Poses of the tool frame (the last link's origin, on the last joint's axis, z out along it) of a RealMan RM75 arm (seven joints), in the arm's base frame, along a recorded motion.
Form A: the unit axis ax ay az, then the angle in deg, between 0 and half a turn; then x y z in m.
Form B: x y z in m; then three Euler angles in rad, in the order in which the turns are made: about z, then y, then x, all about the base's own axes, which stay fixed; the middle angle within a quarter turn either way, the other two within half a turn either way. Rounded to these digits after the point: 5 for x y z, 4 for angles.
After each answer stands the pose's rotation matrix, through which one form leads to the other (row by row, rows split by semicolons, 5 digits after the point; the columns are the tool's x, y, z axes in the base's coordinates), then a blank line. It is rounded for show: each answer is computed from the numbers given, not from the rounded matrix.
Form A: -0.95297 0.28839 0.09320 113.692 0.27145 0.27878 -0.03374
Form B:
0.27145 0.27878 -0.03374 0.4953 0.1400 -1.9752
0.87124 -0.47060 0.13958; -0.29991 -0.28523 0.91033; -0.38859 -0.83497 -0.38964

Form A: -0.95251 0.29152 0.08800 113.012 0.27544 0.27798 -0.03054
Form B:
0.27544 0.27798 -0.03054 0.4923 0.1523 -1.9656
0.87102 -0.46722 0.15173; -0.30523 -0.27272 0.91239; -0.38491 -0.84103 -0.38015

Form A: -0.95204 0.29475 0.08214 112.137 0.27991 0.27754 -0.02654
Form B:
0.27991 0.27754 -0.02654 0.4880 0.1661 -1.9527
0.87110 -0.46244 0.16535; -0.31027 -0.25721 0.91519; -0.38069 -0.84852 -0.36753

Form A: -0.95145 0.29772 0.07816 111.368 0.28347 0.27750 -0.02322
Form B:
0.28347 0.27750 -0.02322 0.4854 0.1767 -1.9408
0.87073 -0.45926 0.17579; -0.31369 -0.24342 0.91779; -0.37871 -0.85430 -0.35602

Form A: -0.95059 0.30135 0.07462 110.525 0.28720 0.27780 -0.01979
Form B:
0.28720 0.27780 -0.01979 0.4836 0.1875 -1.9275
0.86983 -0.45678 0.18642; -0.31701 -0.22796 0.92062; -0.37802 -0.85987 -0.34310

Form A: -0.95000 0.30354 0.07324 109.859 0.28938 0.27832 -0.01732
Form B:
0.28938 0.27832 -0.01732 0.4823 0.1935 -1.9165
0.86938 -0.45521 0.19227; -0.31744 -0.21627 0.92329; -0.37870 -0.86372 -0.33252

